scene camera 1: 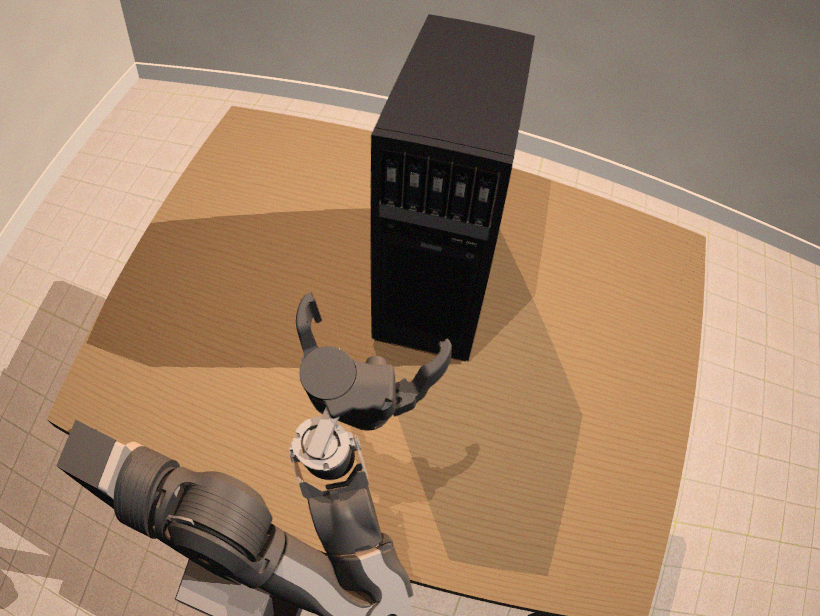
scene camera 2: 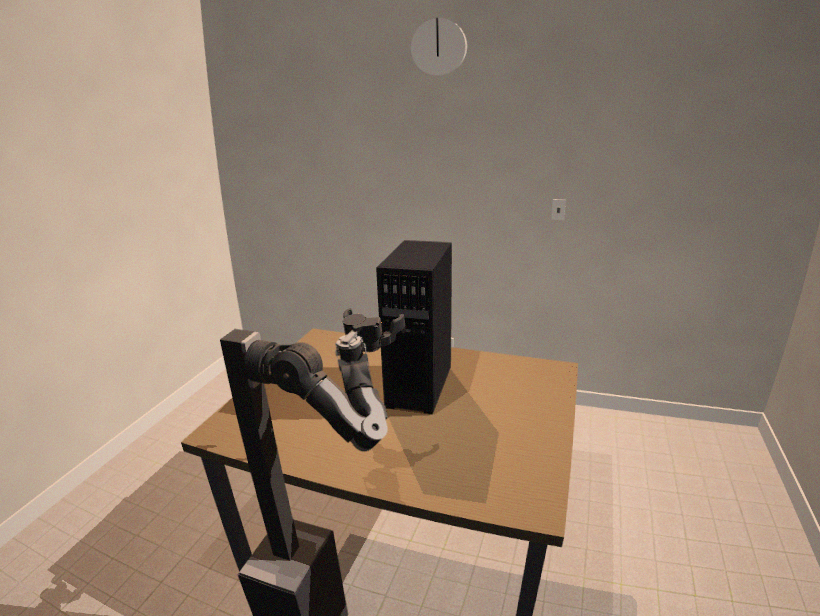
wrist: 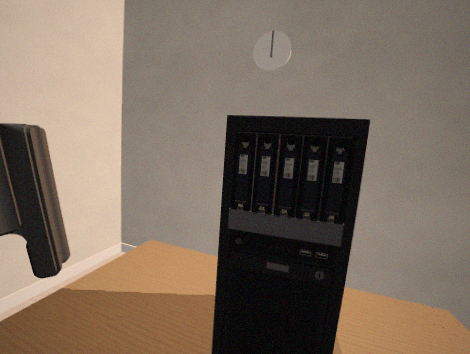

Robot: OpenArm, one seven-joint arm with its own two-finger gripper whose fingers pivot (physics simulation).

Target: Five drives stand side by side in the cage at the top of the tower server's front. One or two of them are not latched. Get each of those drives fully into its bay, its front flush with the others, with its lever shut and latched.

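The black tower server (scene camera 1: 424, 291) (scene camera 2: 441, 318) (wrist: 275, 315) stands upright, its front towards the arm. Five dark drives with pale labels stand side by side in its top cage: the leftmost drive (scene camera 1: 389, 187) (wrist: 242, 182), the middle drive (scene camera 1: 436, 196) (wrist: 287, 186) and the rightmost drive (scene camera 1: 482, 205) (wrist: 335, 192) among them. In the wrist view their fronts look in line and no lever visibly swings out; small offsets and the latches are too dark to tell. My gripper (scene camera 1: 379, 321) (scene camera 2: 374, 316) is wide open and empty, in front of the tower and below the drives, touching none.
The tower stands on a wooden table (scene camera 1: 629, 331) (scene camera 2: 530, 411) (wrist: 400, 320). A grey strip (scene camera 1: 434, 222) (wrist: 285, 227) crosses the tower's front below the drives. One gripper finger (wrist: 47, 200) shows at the left of the wrist view. A grey wall (scene camera 2: 318, 165) rises behind the tower.
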